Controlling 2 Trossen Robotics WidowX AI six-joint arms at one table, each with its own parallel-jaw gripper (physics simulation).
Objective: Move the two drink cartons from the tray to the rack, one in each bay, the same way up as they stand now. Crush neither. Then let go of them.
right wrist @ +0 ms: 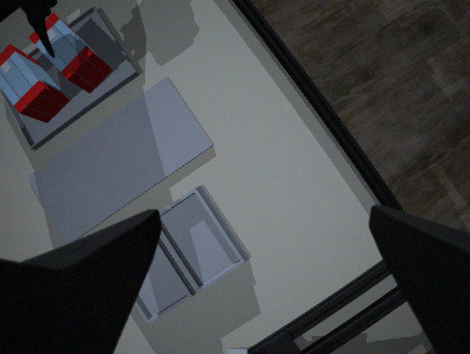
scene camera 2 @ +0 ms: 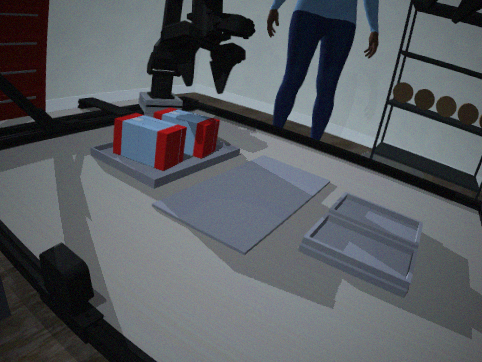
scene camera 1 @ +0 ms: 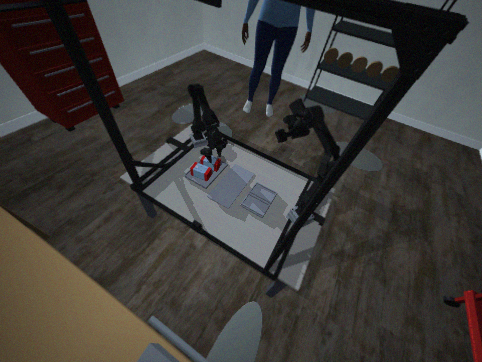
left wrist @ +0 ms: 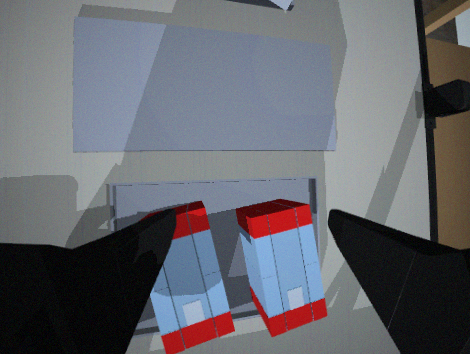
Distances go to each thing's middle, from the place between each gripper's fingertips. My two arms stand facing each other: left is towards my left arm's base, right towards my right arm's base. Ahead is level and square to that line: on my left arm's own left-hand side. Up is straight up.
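My left gripper: 14 cm above the flat grey mat (scene camera 2: 239,208), 14 cm to the left of it, 2 cm short of it.
My right gripper: 370 mm above the flat grey mat, 160 mm to the right of it, 210 mm past it.
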